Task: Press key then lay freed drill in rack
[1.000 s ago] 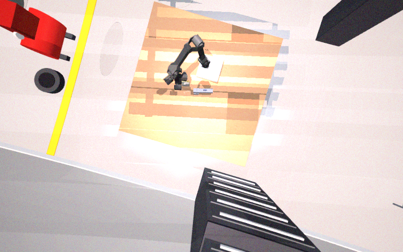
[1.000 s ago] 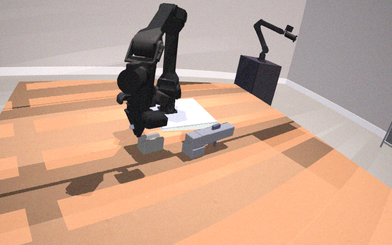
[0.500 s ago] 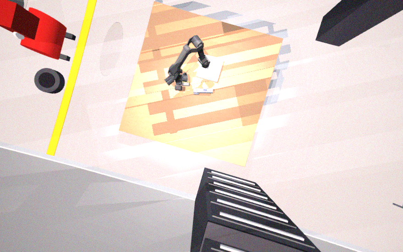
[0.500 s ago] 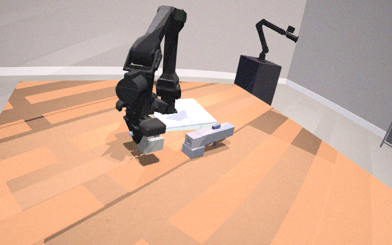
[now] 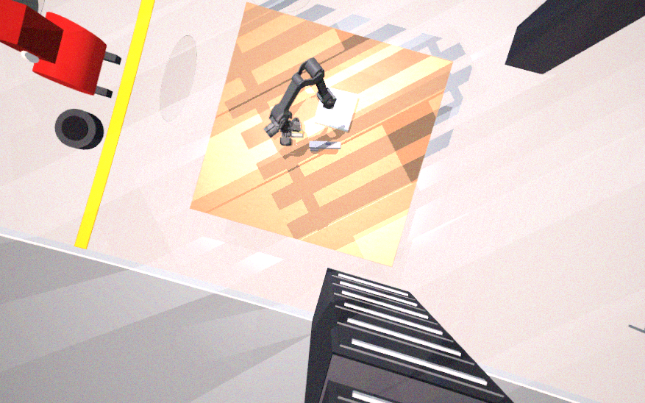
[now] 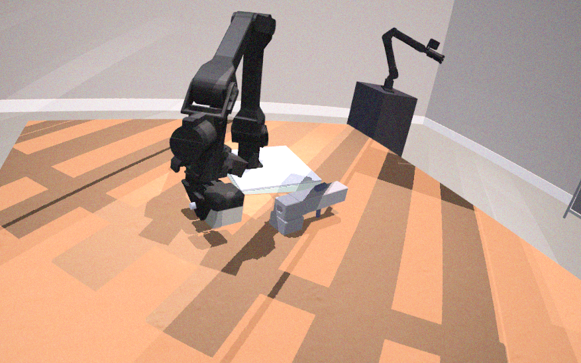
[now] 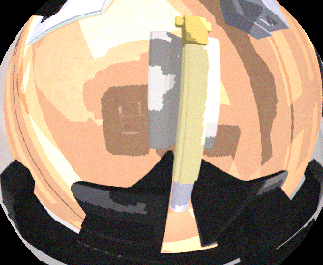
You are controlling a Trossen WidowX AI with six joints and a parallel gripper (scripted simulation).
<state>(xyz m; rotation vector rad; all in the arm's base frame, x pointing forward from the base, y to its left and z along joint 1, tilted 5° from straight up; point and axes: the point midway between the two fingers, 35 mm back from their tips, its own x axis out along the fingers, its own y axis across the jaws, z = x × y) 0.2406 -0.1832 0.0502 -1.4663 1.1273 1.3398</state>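
The pale yellow drill lies 10 mm behind my gripper tip, 40 mm to the left of it and 30 mm above it. Also, from my gripper tip: grey housing block: 20 mm ahead, 230 mm to the left, 30 mm above; then blue key: 10 mm ahead, 260 mm to the left, 30 mm above; then grey rack: 10 mm behind, 50 mm to the left.
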